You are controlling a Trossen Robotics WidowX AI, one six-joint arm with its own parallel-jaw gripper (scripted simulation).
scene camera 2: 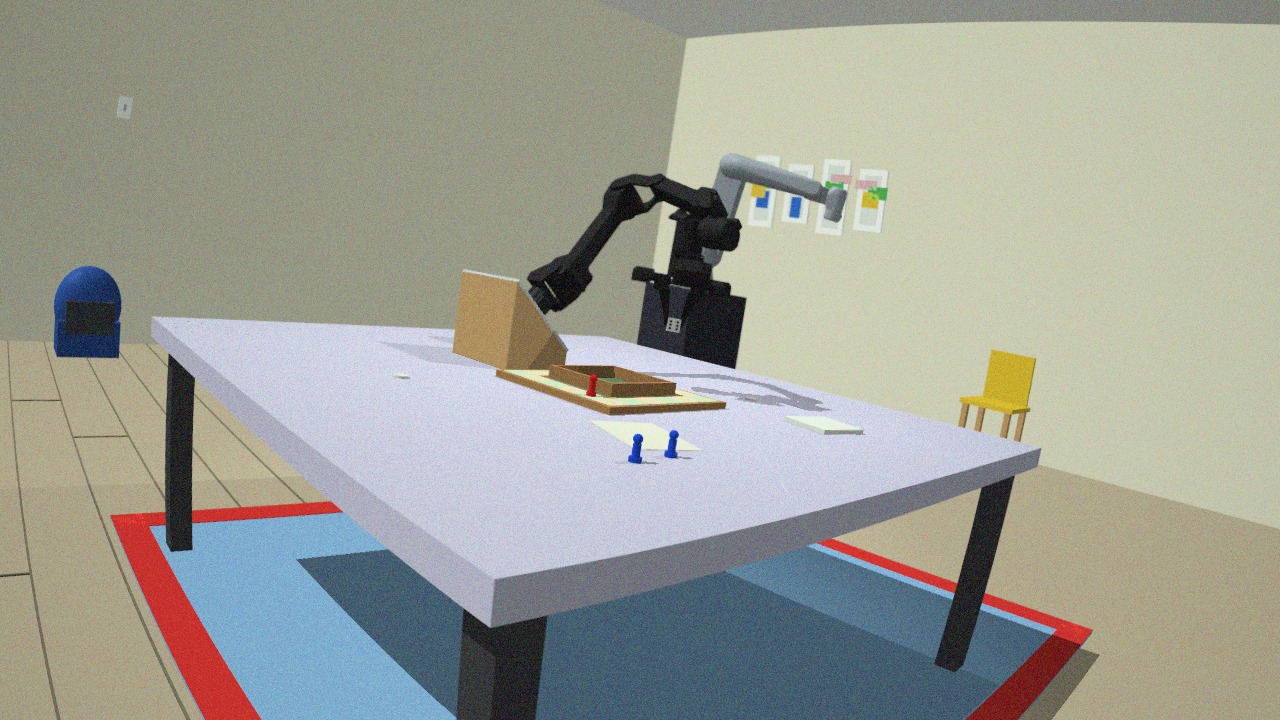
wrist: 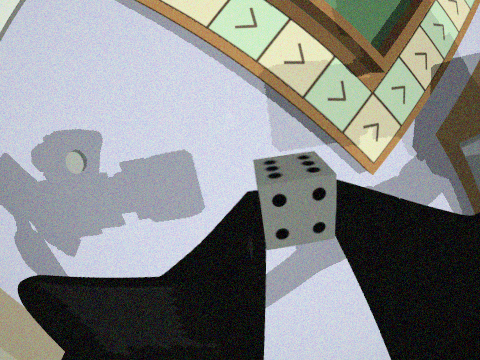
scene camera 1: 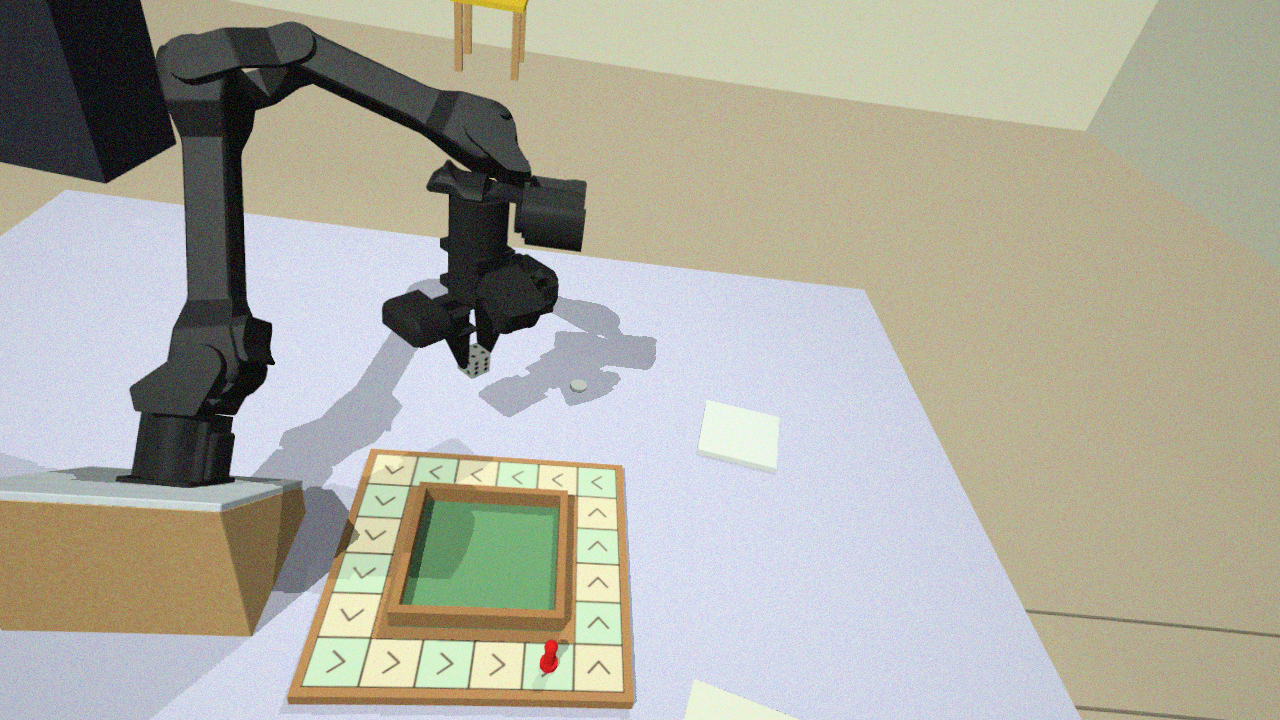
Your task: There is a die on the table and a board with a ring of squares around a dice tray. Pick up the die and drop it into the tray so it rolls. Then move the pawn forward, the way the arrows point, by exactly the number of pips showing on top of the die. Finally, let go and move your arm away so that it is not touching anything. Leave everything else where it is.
Labels:
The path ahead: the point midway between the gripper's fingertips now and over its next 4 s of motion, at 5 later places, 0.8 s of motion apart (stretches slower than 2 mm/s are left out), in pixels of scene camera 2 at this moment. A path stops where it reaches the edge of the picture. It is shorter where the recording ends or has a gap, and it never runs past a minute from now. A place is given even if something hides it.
The gripper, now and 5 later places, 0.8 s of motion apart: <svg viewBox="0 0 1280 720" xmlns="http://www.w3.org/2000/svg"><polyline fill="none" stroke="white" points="673,326 638,338 607,345 609,331 618,310 615,333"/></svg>

